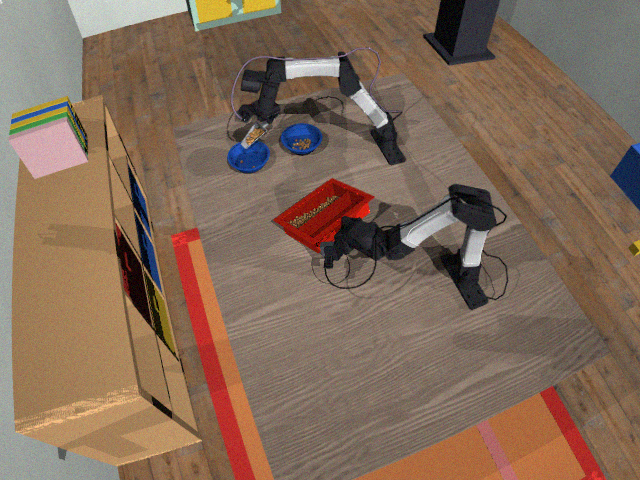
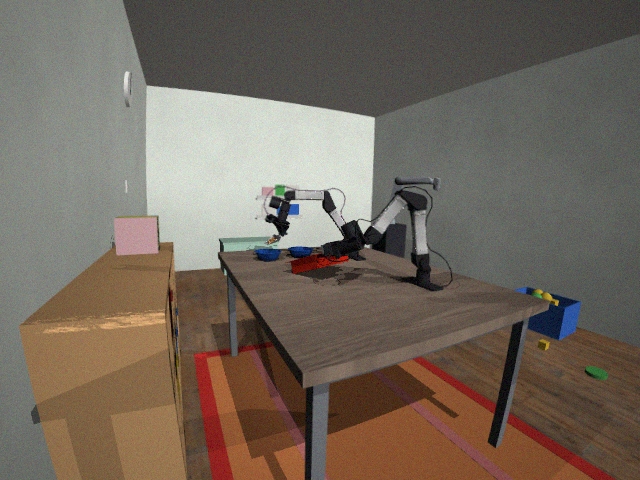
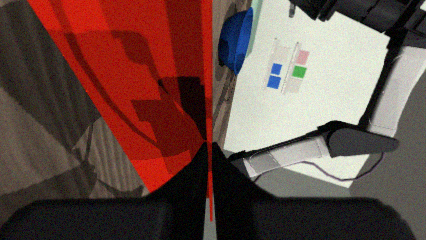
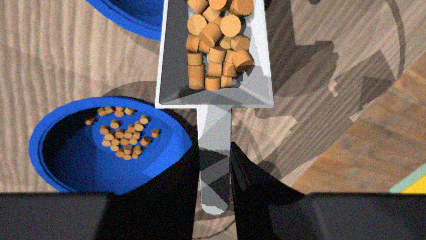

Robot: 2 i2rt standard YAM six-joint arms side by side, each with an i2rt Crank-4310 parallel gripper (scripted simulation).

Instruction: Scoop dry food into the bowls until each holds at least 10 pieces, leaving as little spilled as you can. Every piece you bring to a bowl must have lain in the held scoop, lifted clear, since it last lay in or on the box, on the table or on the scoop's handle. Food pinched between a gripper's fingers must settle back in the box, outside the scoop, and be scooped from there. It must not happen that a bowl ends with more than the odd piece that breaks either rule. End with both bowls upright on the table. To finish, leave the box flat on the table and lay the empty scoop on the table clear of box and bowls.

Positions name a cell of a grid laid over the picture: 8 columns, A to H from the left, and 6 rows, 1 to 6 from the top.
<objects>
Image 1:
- red box: E3
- blue bowl: D2
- blue bowl: D2
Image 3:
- my left gripper: D4
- red box: C2
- blue bowl: E1
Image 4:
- my right gripper: E4
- grey scoop: E3
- blue bowl: B4
</objects>
